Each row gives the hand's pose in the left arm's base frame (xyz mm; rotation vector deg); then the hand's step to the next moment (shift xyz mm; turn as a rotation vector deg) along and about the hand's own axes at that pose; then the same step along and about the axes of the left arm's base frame.
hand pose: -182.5 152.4 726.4 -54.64 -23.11 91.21
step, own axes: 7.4 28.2 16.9 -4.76 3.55 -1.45
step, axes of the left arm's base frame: -31.1 3.6 -12.4 -1.27 -5.73 -1.71
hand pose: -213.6 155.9 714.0 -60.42 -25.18 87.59
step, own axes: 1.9 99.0 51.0 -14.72 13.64 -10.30
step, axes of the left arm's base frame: -99.0 -10.0 -50.0 -0.80 -20.02 -10.37
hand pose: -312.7 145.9 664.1 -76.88 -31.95 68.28
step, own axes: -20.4 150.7 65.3 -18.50 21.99 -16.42
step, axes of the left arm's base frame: -113.8 -18.0 -118.8 0.44 -27.58 -18.29
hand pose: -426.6 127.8 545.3 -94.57 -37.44 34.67
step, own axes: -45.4 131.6 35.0 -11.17 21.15 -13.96
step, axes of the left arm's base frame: -44.7 -26.5 -133.8 3.82 -20.58 -18.14
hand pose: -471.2 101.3 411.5 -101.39 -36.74 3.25
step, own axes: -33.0 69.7 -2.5 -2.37 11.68 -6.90
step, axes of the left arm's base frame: 0.1 -27.8 -72.0 5.03 -8.96 -9.17
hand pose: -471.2 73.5 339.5 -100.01 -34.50 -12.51
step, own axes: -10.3 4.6 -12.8 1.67 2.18 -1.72
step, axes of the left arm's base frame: -4.3 -15.7 -5.2 2.80 -1.49 -0.64
